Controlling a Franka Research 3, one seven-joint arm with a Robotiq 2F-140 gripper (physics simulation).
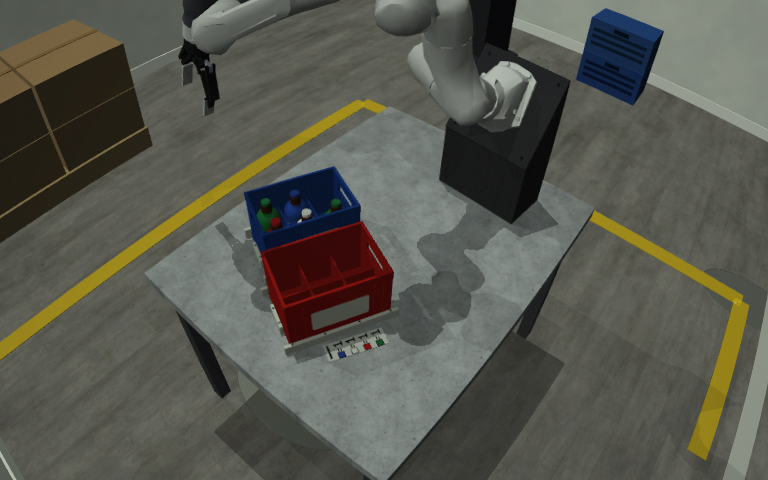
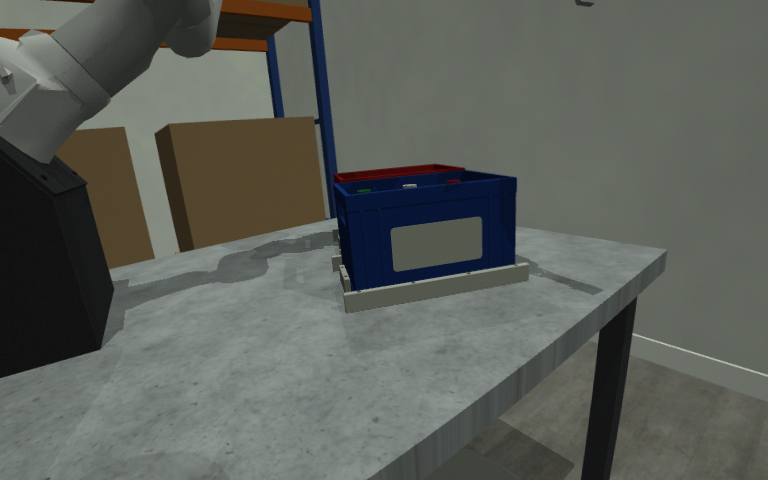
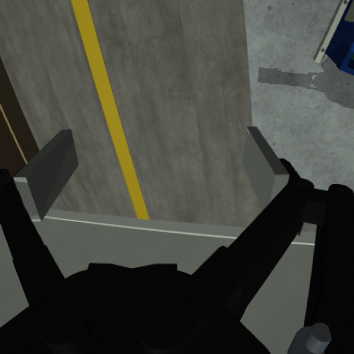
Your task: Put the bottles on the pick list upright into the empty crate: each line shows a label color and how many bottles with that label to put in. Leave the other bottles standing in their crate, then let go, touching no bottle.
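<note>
My gripper (image 1: 198, 90) (image 3: 158, 145) is open and empty, high up beyond the table's far left edge, away from both crates. The blue crate (image 1: 341, 218) (image 2: 430, 204) (image 3: 343, 44) holds several upright bottles: a green one (image 1: 266, 208) at the left, a blue one (image 1: 294, 208), one with a red cap (image 1: 275, 222) (image 2: 453, 181), one with a white cap (image 1: 306, 213) (image 2: 409, 186) and one with a green cap (image 1: 335, 204) (image 2: 363, 191). The red crate (image 1: 295, 325) (image 2: 396, 171) shows no bottles in its visible compartments. The pick list (image 1: 360, 346) shows blue, white, red and green marks; its counts are too small to read surely.
Pale rails (image 1: 339, 332) (image 2: 436, 287) edge the crates on the grey table (image 1: 430, 384) (image 2: 254, 384). The arm's black pedestal (image 1: 487, 169) (image 2: 50, 283) stands at the table's far side. Large cartons (image 1: 96, 90) (image 2: 243, 181) stand beyond the table.
</note>
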